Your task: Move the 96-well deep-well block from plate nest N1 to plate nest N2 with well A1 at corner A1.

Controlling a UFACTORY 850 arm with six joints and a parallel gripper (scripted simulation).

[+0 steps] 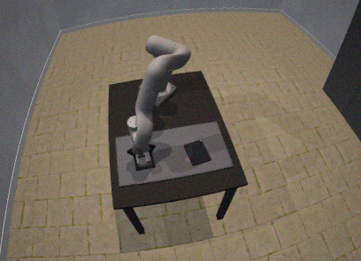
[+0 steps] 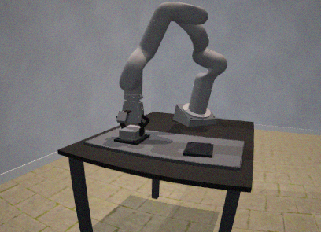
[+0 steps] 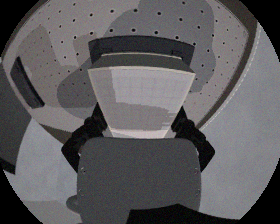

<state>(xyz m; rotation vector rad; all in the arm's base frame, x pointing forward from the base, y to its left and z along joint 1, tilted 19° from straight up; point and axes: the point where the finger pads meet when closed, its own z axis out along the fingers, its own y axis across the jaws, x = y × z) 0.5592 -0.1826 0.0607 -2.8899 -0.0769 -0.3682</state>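
Now: the deep-well block right at my hand. Round my hand: plate nest N1 (33 cm to the left, 3 cm below, 2 cm ahead); then plate nest N2 (3 cm below).
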